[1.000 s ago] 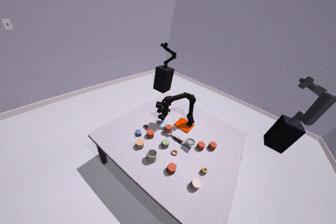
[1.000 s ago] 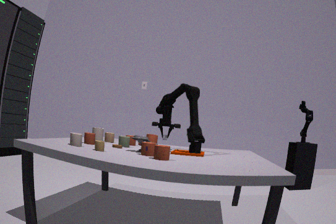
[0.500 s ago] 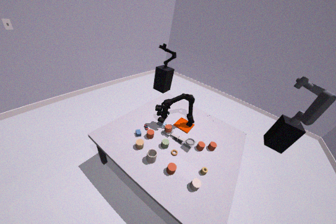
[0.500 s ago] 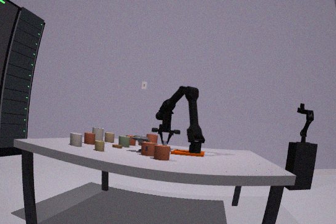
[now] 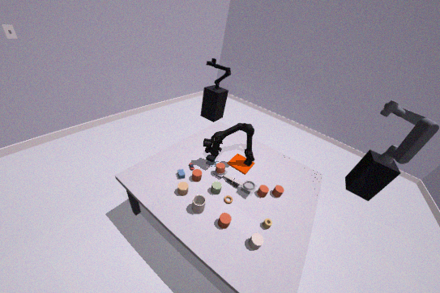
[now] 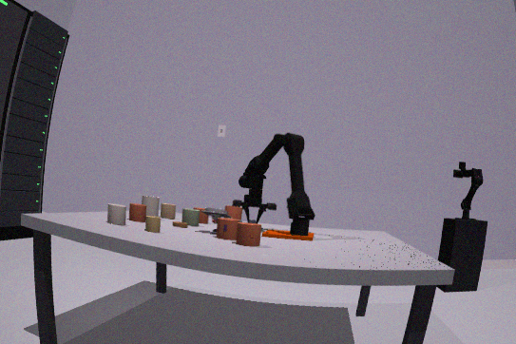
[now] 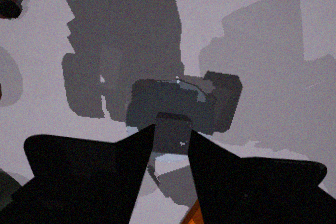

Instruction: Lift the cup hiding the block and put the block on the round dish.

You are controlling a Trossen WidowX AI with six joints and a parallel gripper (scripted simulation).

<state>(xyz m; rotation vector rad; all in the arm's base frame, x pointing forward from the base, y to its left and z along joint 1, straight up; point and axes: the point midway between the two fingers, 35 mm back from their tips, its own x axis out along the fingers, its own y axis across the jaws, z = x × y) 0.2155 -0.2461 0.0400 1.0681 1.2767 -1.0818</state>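
Now: gripper tip right at the grey block. Round my gripper tip: balance 8 cm ahead, 26 cm to the left, 1 cm above; pale round dish 2 cm below; balance beam 7 cm ahead, 25 cm to the left, 2 cm above.
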